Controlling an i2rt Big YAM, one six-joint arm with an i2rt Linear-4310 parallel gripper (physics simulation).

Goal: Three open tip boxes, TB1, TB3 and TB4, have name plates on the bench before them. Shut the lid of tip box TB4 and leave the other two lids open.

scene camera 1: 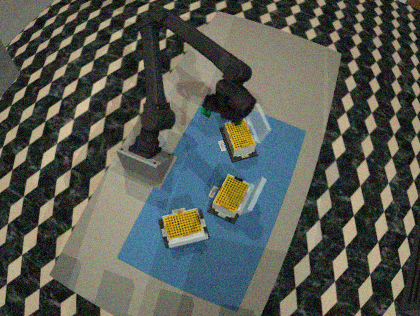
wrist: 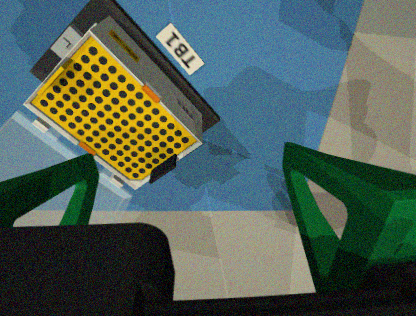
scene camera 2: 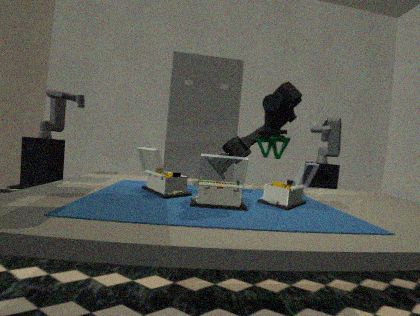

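Pixels of known places: gripper, fingertip midpoint: [scene camera 1: 222, 120] [wrist: 188, 159] [scene camera 2: 271, 158]; arm's base, link origin: [scene camera 1: 144, 151].
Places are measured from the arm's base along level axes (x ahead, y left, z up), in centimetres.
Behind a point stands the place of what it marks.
My gripper [scene camera 1: 222, 116] @(x 22.6, y 17.8, z 8.0 cm) [scene camera 2: 271, 157] @(x 22.6, y 17.8, z 8.0 cm) [wrist: 188, 159] @(x 22.6, y 17.8, z 8.0 cm) is open and empty, above and beside the tip box TB1 [scene camera 1: 240, 136] @(x 29.4, y 19.9, z -1.1 cm) [scene camera 2: 281, 195] [wrist: 117, 110] @(x 28.7, y 19.7, z -1.1 cm). TB1's plate [scene camera 1: 222, 146] @(x 23.9, y 16.4, z -6.6 cm) [wrist: 180, 49] @(x 23.7, y 16.5, z -6.6 cm) is readable in the wrist view. TB1's clear lid [scene camera 1: 260, 123] @(x 34.9, y 25.1, z 3.8 cm) [scene camera 2: 309, 174] @(x 35.2, y 25.4, z 4.2 cm) [wrist: 20, 150] @(x 36.4, y 21.8, z 1.3 cm) stands open; the left finger overlaps the lid side in the wrist view. The middle tip box [scene camera 1: 231, 194] [scene camera 2: 220, 196] @(x 38.6, y -2.7, z -3.6 cm) has its lid [scene camera 1: 256, 195] @(x 42.4, y -3.9, z 7.6 cm) [scene camera 2: 225, 170] @(x 42.1, y -2.7, z 4.0 cm) raised. The third tip box [scene camera 1: 183, 224] [scene camera 2: 167, 185] @(x 30.4, y -18.1, z -3.2 cm) has its lid [scene camera 2: 149, 159] @(x 29.7, y -24.3, z 4.3 cm) raised too. Their plates are too blurred to tell TB3 from TB4.
The boxes stand on a blue mat [scene camera 1: 175, 270] @(x 26.9, y -34.1, z -6.8 cm) [scene camera 2: 100, 207] @(x 44.7, y -31.9, z -6.8 cm) on a pale bench [scene camera 1: 305, 75] @(x 46.7, y 70.0, z -7.1 cm) [scene camera 2: 100, 240] @(x 59.9, y -25.3, z -7.1 cm). The arm's base [scene camera 1: 145, 167] @(x 4.0, y -6.6, z 2.2 cm) is at the mat's edge. Two other robot arms [scene camera 2: 57, 117] [scene camera 2: 332, 135] stand in the background.
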